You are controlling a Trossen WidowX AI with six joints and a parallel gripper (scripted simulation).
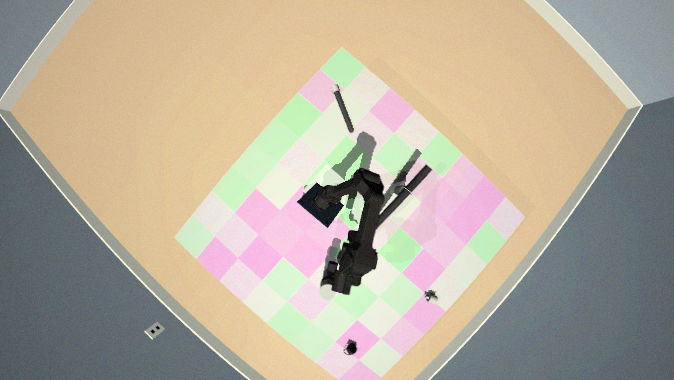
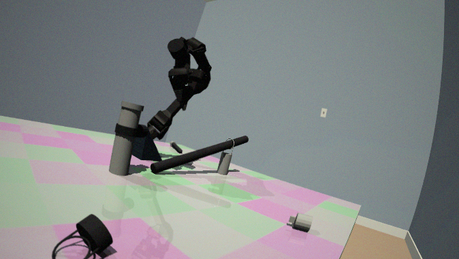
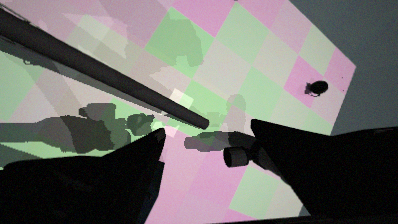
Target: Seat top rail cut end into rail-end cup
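The brace band is 160 mm to the right of my gripper tip, 110 mm below it and 10 mm ahead of it. Also, from my gripper tip: small grey cylinder: 460 mm ahead, 220 mm below, 90 mm to the left; then small post: 330 mm to the left, 130 mm below, 40 mm behind.
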